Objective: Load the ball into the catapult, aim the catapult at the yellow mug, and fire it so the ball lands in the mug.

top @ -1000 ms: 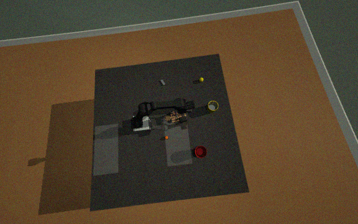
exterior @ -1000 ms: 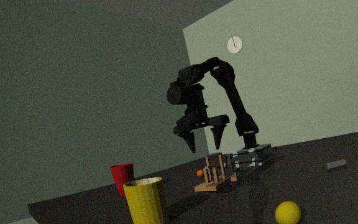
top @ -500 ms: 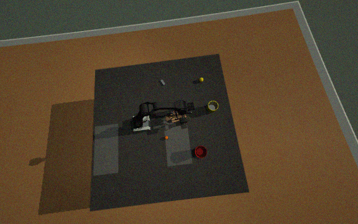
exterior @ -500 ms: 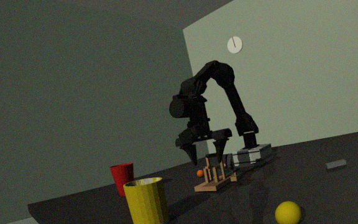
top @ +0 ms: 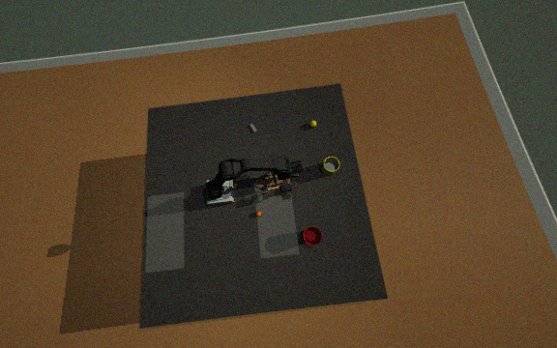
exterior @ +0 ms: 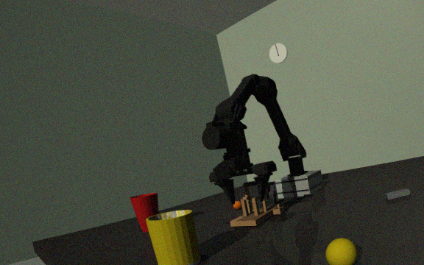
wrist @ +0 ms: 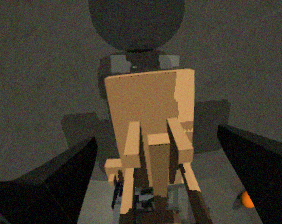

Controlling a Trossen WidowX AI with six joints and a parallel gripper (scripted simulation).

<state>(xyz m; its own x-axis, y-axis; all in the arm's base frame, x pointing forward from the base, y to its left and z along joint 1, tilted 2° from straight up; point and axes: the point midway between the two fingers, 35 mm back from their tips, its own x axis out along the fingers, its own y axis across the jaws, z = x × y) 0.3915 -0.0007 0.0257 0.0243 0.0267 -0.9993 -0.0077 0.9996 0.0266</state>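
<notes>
Now: the orange ball 180 mm behind my gripper tip, 160 mm to the right of it and 40 mm below it. Round my gripper tip: yellow mug 280 mm ahead, 10 mm to the left, 30 mm below; then red mug 80 mm ahead, 340 mm to the right, 30 mm below; then wooden catapult 70 mm behind, 20 mm to the left.
</notes>
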